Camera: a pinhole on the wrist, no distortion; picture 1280 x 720 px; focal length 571.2 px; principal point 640.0 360.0 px. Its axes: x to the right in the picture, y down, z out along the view. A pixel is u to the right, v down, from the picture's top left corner.
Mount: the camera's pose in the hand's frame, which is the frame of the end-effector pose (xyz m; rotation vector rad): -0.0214 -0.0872 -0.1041 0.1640 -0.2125 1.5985
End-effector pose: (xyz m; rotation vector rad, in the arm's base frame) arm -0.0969 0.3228 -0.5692 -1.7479 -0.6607 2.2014
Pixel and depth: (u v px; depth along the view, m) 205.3 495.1 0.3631
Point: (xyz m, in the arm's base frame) -0.2810 0.6234 -0.2274
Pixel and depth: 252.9 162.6 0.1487
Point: -0.1397 0.5223 -0.4832
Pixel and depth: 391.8 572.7 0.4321
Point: -0.3381 0.5117 -0.1774
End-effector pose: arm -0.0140 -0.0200 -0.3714 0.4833 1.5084 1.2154
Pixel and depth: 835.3 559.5 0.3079
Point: 0.2443 -0.0660 -0.3332
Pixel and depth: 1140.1 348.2 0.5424
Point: 0.4070 0.2715 -0.0776
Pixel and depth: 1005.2 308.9 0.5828
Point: 0.4392 0.2719 -0.1904
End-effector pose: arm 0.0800 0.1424 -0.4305 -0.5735 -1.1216 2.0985
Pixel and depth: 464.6 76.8 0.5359
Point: -0.1986 0.2513 0.0690
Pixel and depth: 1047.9 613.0 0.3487
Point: 0.0000 -0.1848 -0.3220
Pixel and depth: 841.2 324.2 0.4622
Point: -0.1483 -0.0601 -0.1938
